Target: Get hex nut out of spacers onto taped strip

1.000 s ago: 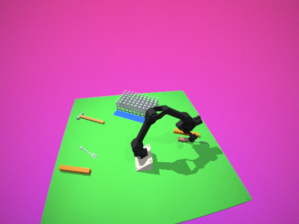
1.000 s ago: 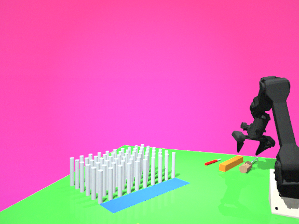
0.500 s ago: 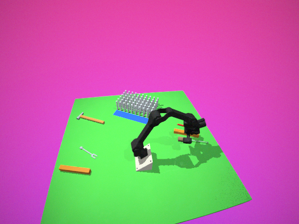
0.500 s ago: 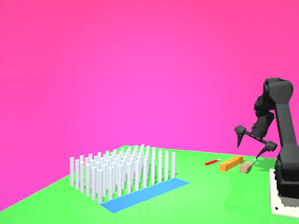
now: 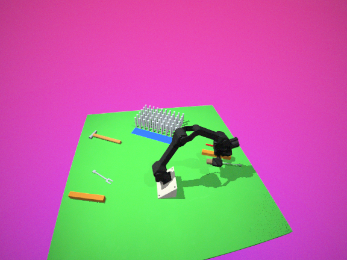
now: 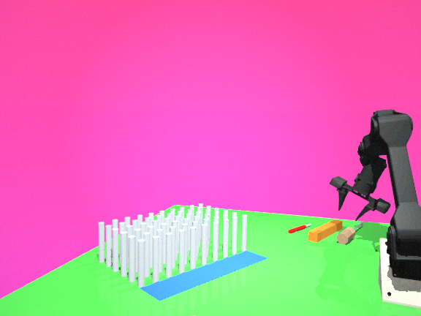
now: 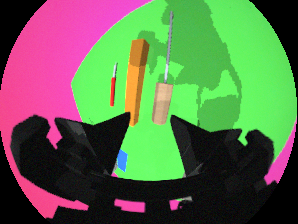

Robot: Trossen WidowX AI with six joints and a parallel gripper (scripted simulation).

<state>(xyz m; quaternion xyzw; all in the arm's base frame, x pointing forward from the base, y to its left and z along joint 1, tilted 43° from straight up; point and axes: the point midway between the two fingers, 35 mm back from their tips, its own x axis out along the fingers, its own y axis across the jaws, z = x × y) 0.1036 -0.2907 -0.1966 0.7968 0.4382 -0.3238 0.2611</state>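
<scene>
Right now the hook tool is 100 mm to the right of my gripper tip, 70 mm below it and 30 mm behind it. Round my gripper tip: blue taped strip 410 mm to the left, 340 mm ahead, 90 mm below; then hex nut 510 mm ahead, 370 mm to the left, 80 mm below; then red screwdriver 140 mm ahead, 90 mm to the right, 80 mm below.
</scene>
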